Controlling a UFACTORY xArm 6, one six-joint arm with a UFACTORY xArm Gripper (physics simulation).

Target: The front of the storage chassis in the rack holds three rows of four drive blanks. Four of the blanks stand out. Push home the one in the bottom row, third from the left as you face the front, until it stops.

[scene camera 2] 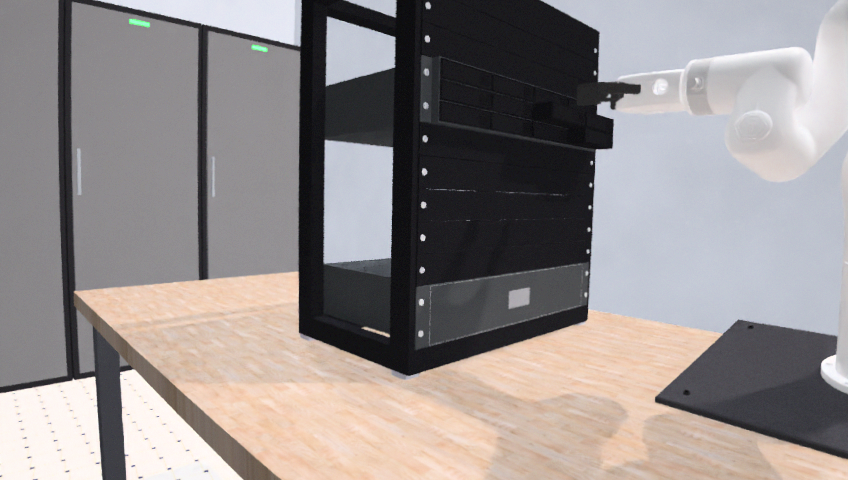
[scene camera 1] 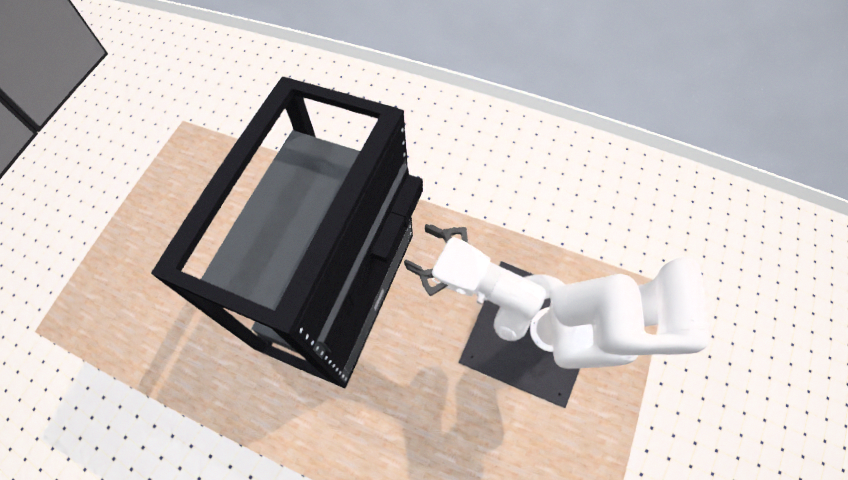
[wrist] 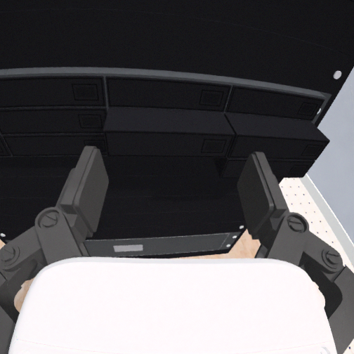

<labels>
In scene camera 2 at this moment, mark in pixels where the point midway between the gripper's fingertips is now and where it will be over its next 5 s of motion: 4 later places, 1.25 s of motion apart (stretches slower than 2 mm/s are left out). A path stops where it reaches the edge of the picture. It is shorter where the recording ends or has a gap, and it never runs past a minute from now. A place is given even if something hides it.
The gripper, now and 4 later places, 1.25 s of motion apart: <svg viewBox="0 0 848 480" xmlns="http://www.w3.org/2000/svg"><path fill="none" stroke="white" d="M595 97L635 92L638 90L583 140L585 53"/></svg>
</labels>
